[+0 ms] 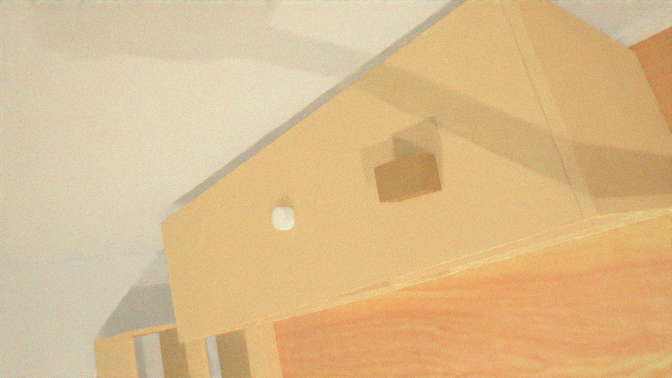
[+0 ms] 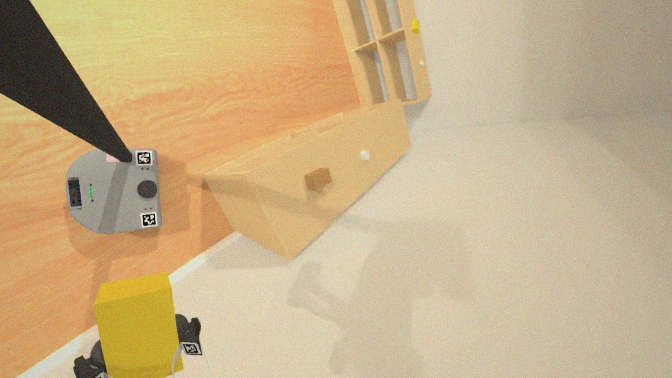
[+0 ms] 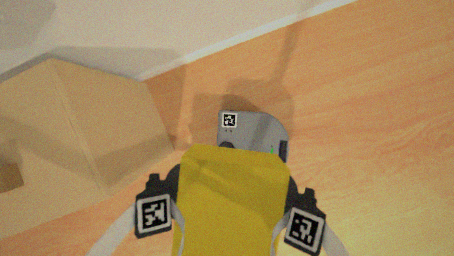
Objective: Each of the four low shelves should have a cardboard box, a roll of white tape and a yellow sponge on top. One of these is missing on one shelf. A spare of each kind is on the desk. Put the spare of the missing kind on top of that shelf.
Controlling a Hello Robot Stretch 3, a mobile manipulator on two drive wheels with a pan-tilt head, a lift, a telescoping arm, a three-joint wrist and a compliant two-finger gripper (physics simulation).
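Pixels of known places: gripper, fingertip midpoint: (image 2: 144, 333) (image 3: 230, 185); robot's base, link origin: (image 2: 146, 187) (image 3: 228, 144).
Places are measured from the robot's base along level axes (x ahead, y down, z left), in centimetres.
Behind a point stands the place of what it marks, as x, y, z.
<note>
My gripper (image 2: 140, 345) @[-2.1, -96.4, -12.4] (image 3: 230, 185) @[-2.1, -96.4, -12.4] is shut on a yellow sponge (image 2: 137, 330) @[-2.1, -100.9, -8.9] (image 3: 232, 195) @[-2.2, -101.0, -13.5], with one finger on each side. It holds the sponge in the air above the floor, to the side of the near low shelf (image 1: 225, 260) @[113.9, -61.1, 27.7] (image 2: 385, 135) @[113.3, -61.1, 26.9] (image 3: 120, 120) @[35.0, -40.5, -12.3]. On that shelf's top are a brown cardboard box (image 1: 409, 179) @[53.1, -66.1, 2.5] (image 2: 318, 179) @[53.5, -66.0, 2.4] (image 3: 9, 178) @[51.3, -64.3, 1.3] and a white tape roll (image 1: 283, 218) @[87.9, -63.4, 13.4] (image 2: 365, 155) @[88.2, -63.5, 13.2]; no sponge shows there. Another low shelf (image 1: 114, 355) @[186.6, -61.1, 76.9] (image 2: 422, 85) @[183.2, -61.0, 81.8] has a yellow sponge (image 2: 415, 26) @[165.9, -64.4, 128.6] and a white tape roll (image 2: 421, 63) @[179.5, -62.6, 100.7] on its visible top. The desk does not show.
My grey wheeled base (image 2: 115, 200) @[-11.3, -16.0, -3.6] (image 3: 252, 127) @[-10.1, -16.0, -10.5] is on the wooden floor (image 1: 450, 325) @[85.2, 0.0, 48.3] (image 2: 225, 75) @[39.9, 0.0, 63.4] (image 3: 390, 100) @[-78.9, 0.0, -26.6] beside the near shelf's end. The black mast (image 2: 55, 65) @[-4.7, -103.5, 13.3] rises from it. A pale wall (image 1: 100, 125) @[106.3, -94.7, -3.7] (image 2: 525, 200) @[101.4, -132.3, -5.9] (image 3: 125, 25) @[27.2, -54.5, -38.1] runs behind the shelves.
</note>
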